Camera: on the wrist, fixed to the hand. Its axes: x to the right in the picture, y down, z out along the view.
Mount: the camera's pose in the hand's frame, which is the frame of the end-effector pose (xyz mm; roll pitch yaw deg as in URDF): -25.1 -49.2 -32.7 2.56 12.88 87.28
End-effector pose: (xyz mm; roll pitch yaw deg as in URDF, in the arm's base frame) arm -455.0 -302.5 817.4 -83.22 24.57 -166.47
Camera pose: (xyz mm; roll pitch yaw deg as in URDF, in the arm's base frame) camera -460.0 -264.3 868.8 107.70 67.30 29.53
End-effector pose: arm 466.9 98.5 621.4 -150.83 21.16 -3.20
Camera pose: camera 464.0 125.7 679.5 161.90 16.13 -96.66
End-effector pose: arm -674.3 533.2 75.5 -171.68 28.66 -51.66
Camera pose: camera -641.7 562.9 122.2 154.29 -2.73 -137.14
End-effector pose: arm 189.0 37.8 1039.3 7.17 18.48 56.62
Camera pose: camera 206.5 -16.9 1010.7 21.48 6.27 145.91
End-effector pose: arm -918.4 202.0 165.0 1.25 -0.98 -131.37
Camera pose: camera -938.6 252.4 130.8 1.62 11.58 -44.28
